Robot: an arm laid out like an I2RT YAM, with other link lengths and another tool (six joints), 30 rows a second.
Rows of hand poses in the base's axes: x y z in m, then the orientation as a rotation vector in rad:
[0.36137 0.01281 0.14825 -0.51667 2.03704 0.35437]
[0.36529 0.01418 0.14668 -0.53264 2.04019 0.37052]
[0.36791 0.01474 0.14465 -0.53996 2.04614 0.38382]
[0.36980 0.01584 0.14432 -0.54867 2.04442 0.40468]
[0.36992 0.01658 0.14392 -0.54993 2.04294 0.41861]
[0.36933 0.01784 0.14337 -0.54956 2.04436 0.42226]
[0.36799 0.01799 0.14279 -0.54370 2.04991 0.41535]
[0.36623 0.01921 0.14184 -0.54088 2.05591 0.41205]
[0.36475 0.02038 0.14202 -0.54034 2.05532 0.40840]
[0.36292 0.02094 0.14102 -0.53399 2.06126 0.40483]
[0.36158 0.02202 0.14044 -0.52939 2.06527 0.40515]
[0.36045 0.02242 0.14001 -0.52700 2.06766 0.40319]
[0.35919 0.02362 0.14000 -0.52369 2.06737 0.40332]
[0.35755 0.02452 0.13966 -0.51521 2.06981 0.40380]
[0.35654 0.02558 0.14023 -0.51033 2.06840 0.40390]
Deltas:
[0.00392 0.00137 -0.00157 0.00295 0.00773 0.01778]
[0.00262 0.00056 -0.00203 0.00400 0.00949 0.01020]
[0.00189 0.00110 -0.00033 0.01043 0.00453 0.01486]
[0.00012 0.00074 -0.00040 0.00898 0.00273 0.00670]
[-0.00059 0.00126 -0.00055 0.00213 0.00241 0.00113]
[-0.00134 0.00015 -0.00058 -0.00362 0.00312 -0.00738]
[-0.00176 0.00122 -0.00095 -0.00267 0.00464 -0.00376]
[-0.00148 0.00117 0.00018 -0.00200 -0.00162 -0.00182]
[-0.00183 0.00056 -0.00100 -0.00134 0.00449 -0.00638]
[-0.00134 0.00108 -0.00058 0.00102 0.00382 -0.00342]
[-0.00113 0.00040 -0.00043 -0.00096 0.00167 -0.00265]
[-0.00126 0.00120 -0.00001 0.00154 -0.00027 -0.00229]
[-0.00164 0.00090 -0.00034 0.00317 0.00237 -0.00602]
[-0.00101 0.00106 0.00057 0.00248 -0.00133 -0.00336]

